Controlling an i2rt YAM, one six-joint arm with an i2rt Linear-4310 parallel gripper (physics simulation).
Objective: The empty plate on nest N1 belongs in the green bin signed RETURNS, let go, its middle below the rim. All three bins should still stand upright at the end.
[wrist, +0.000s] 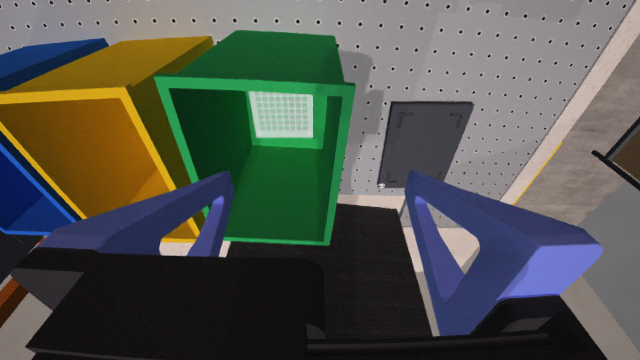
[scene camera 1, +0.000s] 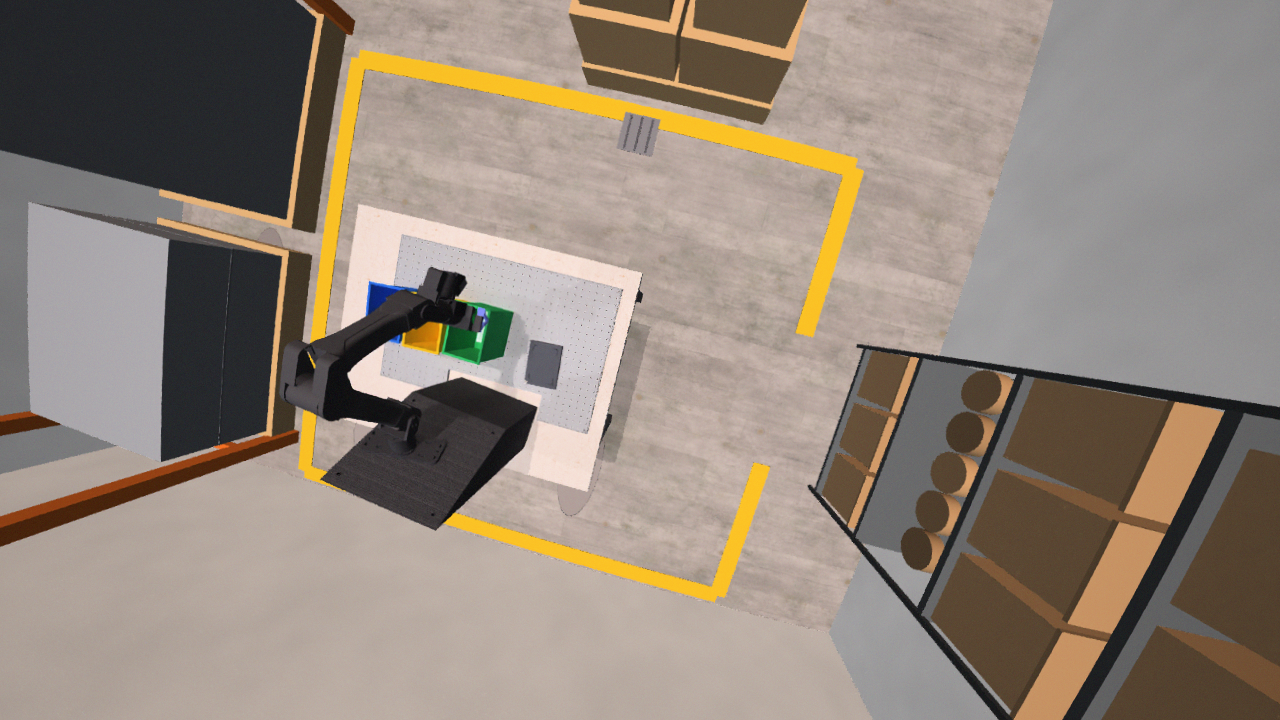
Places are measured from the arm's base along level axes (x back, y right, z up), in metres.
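Where they show: gripper, fingertip midpoint: (wrist: 319,180) (scene camera 1: 472,318); arm's base at its link origin: (scene camera 1: 404,446).
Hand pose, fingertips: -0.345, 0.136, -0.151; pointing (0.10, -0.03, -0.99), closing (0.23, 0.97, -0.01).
Observation:
Each offset is from my fingertips to the top centre of the thing, as dx, dy, dz. "pt": to the spot under its first point. Level surfaces: height alone.
The green bin {+0.044, -0.059, -0.058} (scene camera 1: 496,334) (wrist: 265,57) stands upright on the pegboard. The clear, whitish gridded plate {+0.034, -0.062, -0.217} (wrist: 282,116) lies deep inside it, below the rim, in the wrist view; the rim hides its far edge. My gripper (scene camera 1: 480,316) (wrist: 319,180) is open, with nothing between its blue fingers, above the green bin's opening and apart from the plate. The dark grey nest pad {pt +0.171, +0.130, -0.226} (scene camera 1: 543,364) (wrist: 425,142) to the right of the bin bears no plate. The RETURNS sign and the N1 label cannot be read.
The yellow bin {+0.013, -0.203, -0.058} (scene camera 1: 421,338) (wrist: 135,55) stands upright left of the green bin. The blue bin {-0.024, -0.340, -0.058} (scene camera 1: 382,293) (wrist: 45,59) stands upright left of the yellow one. The black arm base (scene camera 1: 402,483) is at the table's near side. The pegboard {dz -0.238} (scene camera 1: 586,313) (wrist: 520,65) lies under the bins.

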